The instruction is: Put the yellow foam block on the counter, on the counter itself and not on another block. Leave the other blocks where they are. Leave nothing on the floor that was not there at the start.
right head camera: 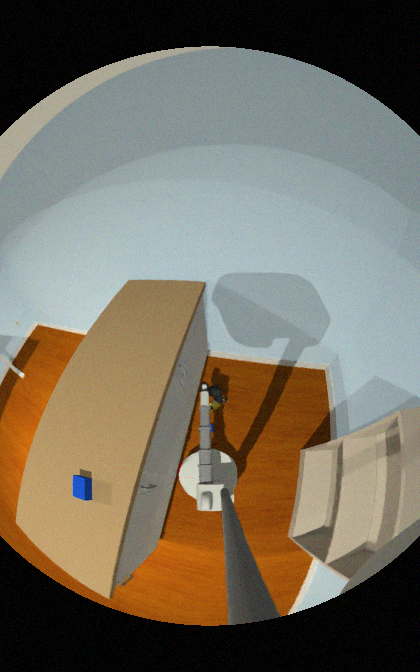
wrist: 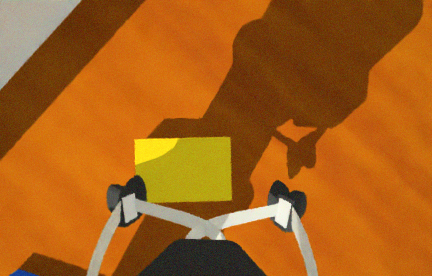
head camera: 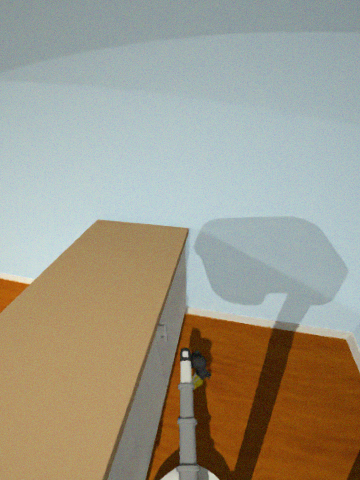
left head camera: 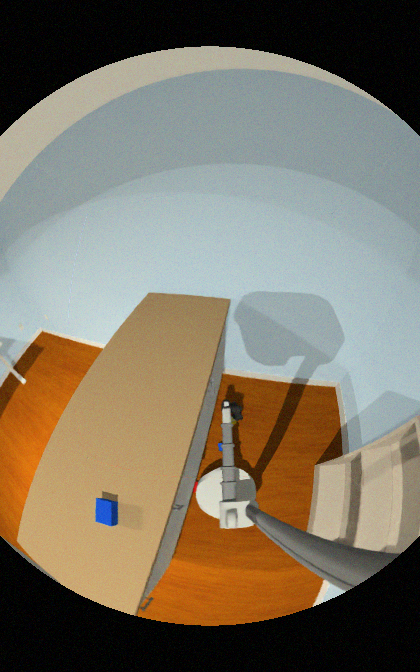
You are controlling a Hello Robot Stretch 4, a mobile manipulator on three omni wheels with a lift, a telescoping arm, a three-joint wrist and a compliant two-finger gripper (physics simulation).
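Frame: origin at the robot's base, x ahead, y left, z up, level; metres.
Seen in the pictures: gripper, fingertip midpoint: (wrist: 207,194) (head camera: 199,382).
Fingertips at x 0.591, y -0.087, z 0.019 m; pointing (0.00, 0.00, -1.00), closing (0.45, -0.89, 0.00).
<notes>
A point is followed by its place in that frame.
The yellow foam block (wrist: 185,172) @(x 0.599, y -0.059, z 0.018 m) (head camera: 198,382) @(x 0.589, y -0.080, z 0.018 m) (right head camera: 215,406) lies on the floor beside the counter (head camera: 100,325) @(x 0.487, y 0.293, z 0.883 m) (left head camera: 150,390) (right head camera: 125,375). My gripper (wrist: 207,194) @(x 0.591, y -0.087, z 0.019 m) (head camera: 202,374) (right head camera: 219,398) is open above the floor, with nothing between its fingers. In the wrist view the block shows beyond the fingertips and left of the middle between them; the left fingertip overlaps its lower left corner. A blue block (left head camera: 106,511) (right head camera: 82,487) stands on the counter. Another blue block (left head camera: 220,446) (right head camera: 212,428) (wrist: 19,273) @(x 0.410, y 0.045, z -0.021 m) is on the floor, partly hidden by the arm or cut off.
A red thing (left head camera: 195,486) (right head camera: 180,468) shows in part between my white base (left head camera: 207,492) (right head camera: 190,477) and the counter. The counter's grey front runs close along the arm's left side. A beige shelf unit (left head camera: 330,500) (right head camera: 315,492) stands at the right. A wall closes off the far end.
</notes>
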